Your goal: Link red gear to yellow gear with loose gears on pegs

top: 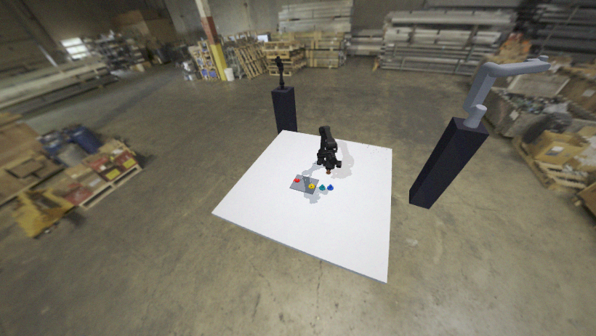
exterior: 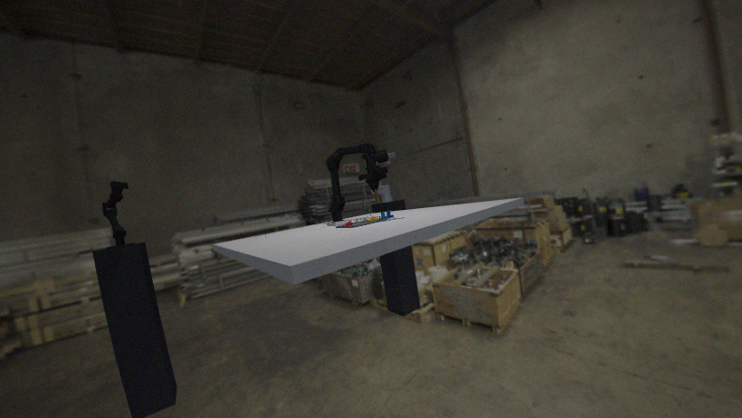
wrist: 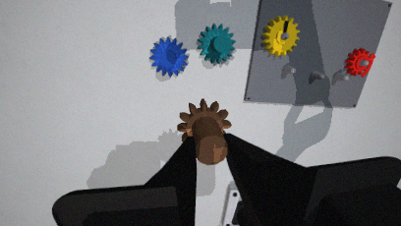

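The red gear lies 25 cm to the right of my gripper tip, 14 cm below it and 8 cm ahead of it. Also, from my gripper tip: brown gear 1 cm below; teal gear 14 cm below, 7 cm ahead, 2 cm to the right; blue gear 14 cm below, 4 cm to the left, 4 cm ahead.
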